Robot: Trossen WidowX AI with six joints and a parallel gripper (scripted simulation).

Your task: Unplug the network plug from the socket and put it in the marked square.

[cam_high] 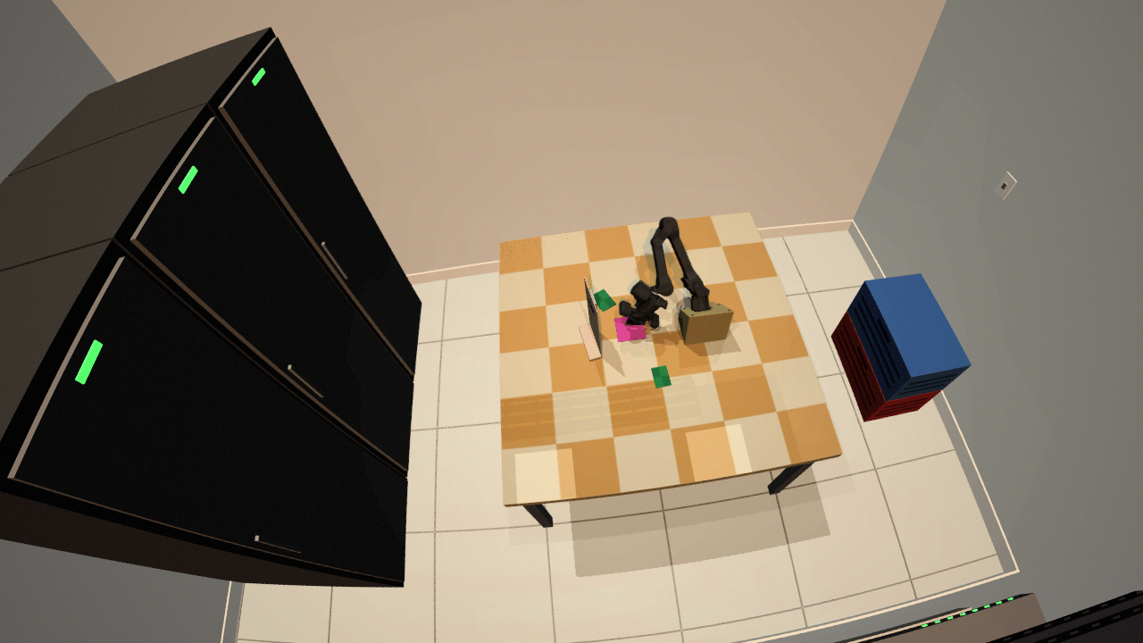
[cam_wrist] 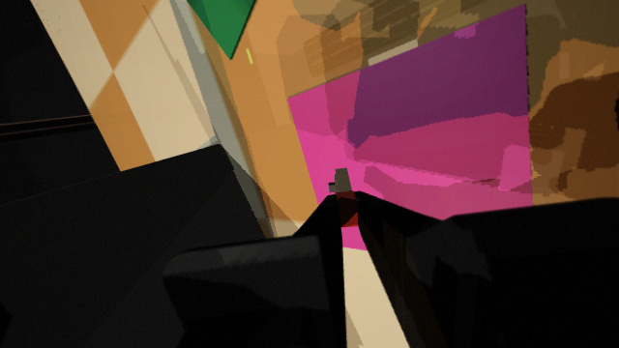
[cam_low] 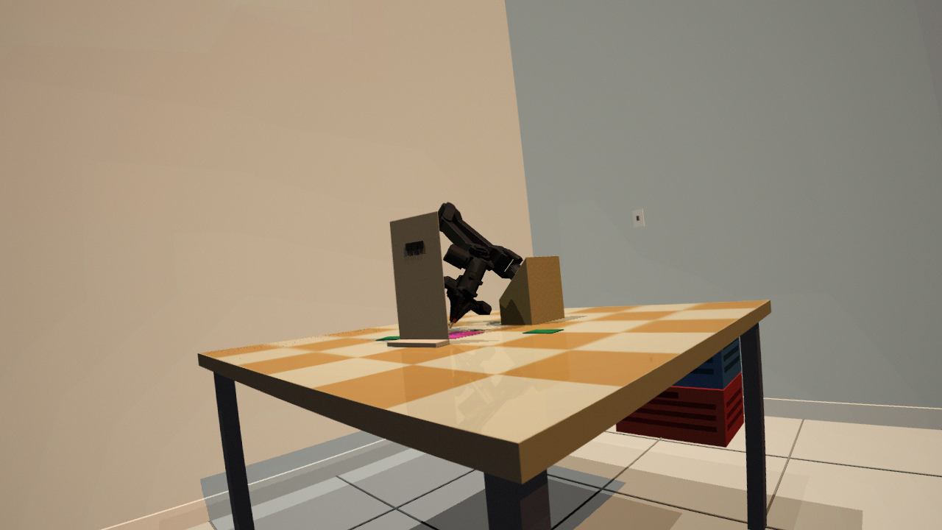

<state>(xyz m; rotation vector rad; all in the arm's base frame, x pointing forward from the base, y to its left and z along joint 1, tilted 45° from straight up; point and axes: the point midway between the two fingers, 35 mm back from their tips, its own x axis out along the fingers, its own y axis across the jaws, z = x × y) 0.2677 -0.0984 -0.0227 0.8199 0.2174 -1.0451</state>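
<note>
Now: gripper tip 4 cm above the magenta square and 1 cm past it. Also, from my gripper tip: upright panel: 15 cm ahead, 11 cm above, 3 cm to the left; network plug: right at my gripper tip.
</note>
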